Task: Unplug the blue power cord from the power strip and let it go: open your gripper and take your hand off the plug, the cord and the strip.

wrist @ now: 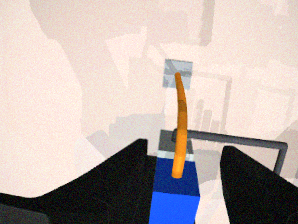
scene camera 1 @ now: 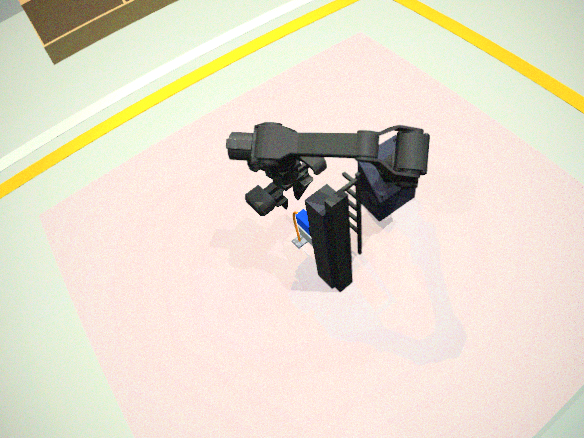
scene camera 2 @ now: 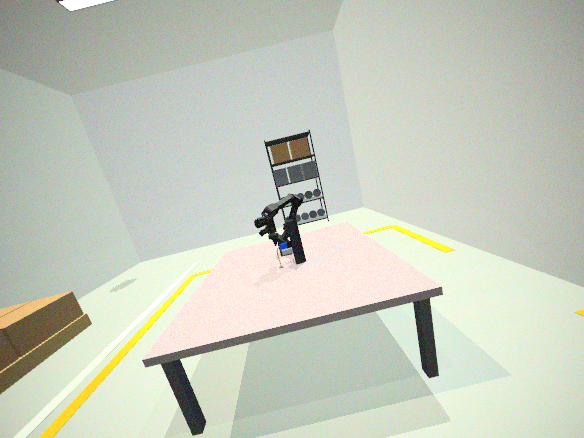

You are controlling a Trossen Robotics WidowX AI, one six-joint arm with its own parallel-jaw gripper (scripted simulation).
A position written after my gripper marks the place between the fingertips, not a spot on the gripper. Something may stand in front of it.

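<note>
A grey plate (wrist: 185, 68) is visible. Scene camera 1 shows my gripper (scene camera 1: 291, 203); the wrist view also shows the gripper (wrist: 184, 151).
</note>
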